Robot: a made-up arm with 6 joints.
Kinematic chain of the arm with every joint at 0, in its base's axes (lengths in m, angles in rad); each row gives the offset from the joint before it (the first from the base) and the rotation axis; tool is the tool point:
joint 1: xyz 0 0 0.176 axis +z
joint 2: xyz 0 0.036 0 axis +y
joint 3: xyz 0 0 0.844 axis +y
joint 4: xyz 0 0 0.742 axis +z
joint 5: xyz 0 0 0 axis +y
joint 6: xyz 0 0 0.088 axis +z
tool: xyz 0 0 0
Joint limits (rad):
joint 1: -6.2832..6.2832
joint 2: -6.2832..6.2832
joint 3: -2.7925..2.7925
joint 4: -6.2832..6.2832
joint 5: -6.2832..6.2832
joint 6: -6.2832..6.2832
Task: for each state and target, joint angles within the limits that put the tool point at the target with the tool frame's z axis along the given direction. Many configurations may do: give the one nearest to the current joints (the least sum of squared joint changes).
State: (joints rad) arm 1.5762 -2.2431 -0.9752 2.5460 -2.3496 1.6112
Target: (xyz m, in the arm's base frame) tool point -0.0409 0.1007 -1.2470 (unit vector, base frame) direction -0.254 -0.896 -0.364
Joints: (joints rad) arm 1.4729 -2.8148 -0.9747 3.3137 -1.8369 1.6112
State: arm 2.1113 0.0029 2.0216 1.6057 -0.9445 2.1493
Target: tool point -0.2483 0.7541 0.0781 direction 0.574 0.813 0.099
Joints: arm 1.9351 0.7523 2.1616 0.9724 -1.5419 2.1493
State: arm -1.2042 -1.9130 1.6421 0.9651 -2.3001 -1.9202
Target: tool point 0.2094 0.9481 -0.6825 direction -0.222 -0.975 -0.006
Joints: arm -1.7547 -2.7523 1.0773 0.3489 -3.0244 -1.9202
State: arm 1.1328 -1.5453 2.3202 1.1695 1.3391 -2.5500
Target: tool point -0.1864 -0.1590 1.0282 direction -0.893 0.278 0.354
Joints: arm 1.2095 -1.1584 2.0208 1.8866 1.3816 -2.5500
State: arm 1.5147 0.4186 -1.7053 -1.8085 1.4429 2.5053
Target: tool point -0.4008 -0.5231 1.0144 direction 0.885 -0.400 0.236
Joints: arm 0.8476 0.0700 -1.6736 -1.3314 1.8688 2.5053
